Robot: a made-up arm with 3 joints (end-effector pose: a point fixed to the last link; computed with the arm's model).
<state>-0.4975 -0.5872 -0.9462</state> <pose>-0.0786 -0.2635 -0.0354 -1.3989 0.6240 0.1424</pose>
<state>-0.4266 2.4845 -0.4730</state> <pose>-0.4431 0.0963 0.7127 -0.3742 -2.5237 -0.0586</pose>
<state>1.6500 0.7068 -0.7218</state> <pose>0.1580 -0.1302 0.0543 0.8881 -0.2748 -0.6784</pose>
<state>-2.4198 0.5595 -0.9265</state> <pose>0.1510 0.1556 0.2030 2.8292 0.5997 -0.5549</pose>
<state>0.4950 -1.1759 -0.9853</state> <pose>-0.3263 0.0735 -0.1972 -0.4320 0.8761 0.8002</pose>
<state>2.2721 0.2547 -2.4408</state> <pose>0.1186 -0.0541 0.1873 -0.1678 0.1804 -0.1803</pose>
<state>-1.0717 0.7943 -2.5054</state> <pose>0.0704 0.2444 0.2829 2.5180 0.8154 0.7107</pose>
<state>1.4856 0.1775 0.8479</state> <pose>0.1607 0.2335 0.1610 2.3260 -0.2138 -0.0706</pose>
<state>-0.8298 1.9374 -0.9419</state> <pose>-0.2424 0.2888 0.6238 -1.1317 -2.1230 -0.1191</pose>
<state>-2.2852 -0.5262 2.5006</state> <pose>-0.0761 -0.3475 0.3249 0.2104 -0.3862 -0.3589</pose>
